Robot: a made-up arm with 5 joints.
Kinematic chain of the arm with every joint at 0, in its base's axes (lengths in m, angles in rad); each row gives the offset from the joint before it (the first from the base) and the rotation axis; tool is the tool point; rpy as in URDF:
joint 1: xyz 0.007 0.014 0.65 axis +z
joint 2: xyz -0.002 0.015 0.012 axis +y
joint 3: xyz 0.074 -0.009 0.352 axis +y
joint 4: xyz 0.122 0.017 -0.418 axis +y
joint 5: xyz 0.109 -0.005 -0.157 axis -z
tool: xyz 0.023 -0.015 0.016 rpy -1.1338 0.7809 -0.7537
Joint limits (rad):
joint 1: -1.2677..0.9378
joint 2: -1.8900..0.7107
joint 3: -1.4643..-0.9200
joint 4: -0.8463..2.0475
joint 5: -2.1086..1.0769
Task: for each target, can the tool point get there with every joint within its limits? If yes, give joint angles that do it. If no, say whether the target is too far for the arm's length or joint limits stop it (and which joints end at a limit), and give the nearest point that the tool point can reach.
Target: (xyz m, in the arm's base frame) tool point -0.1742 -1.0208 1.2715
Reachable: no: too far | nearest point -0.4075 -0.5638 1.1220 | short by 0.534 m
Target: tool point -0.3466 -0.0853 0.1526
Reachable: no: joint limits stop it (at a limit: joint 1, joint 2, joint 3) | nearest point 0.1032 -0.3062 0.3899 | short by 0.554 m
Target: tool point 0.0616 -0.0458 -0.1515
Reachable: no: joint limits stop it (at a limit: joint 2, joint 3) | nearest point 0.2670 -0.2708 0.3310 | short by 0.571 m
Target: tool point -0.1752 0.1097 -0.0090
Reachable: no: joint limits stop it (at a limit: joint 1, joint 2, joint 3) | nearest point 0.1903 0.3142 0.3615 | short by 0.559 m
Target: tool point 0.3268 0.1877 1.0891
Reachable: yes | joints 0.3842 -0.7902 -0.9680 1.2953 -1.5841
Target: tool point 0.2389 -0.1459 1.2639
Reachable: yes | joints -0.5790 -0.8309 -1.2405 1.1958 0.5603
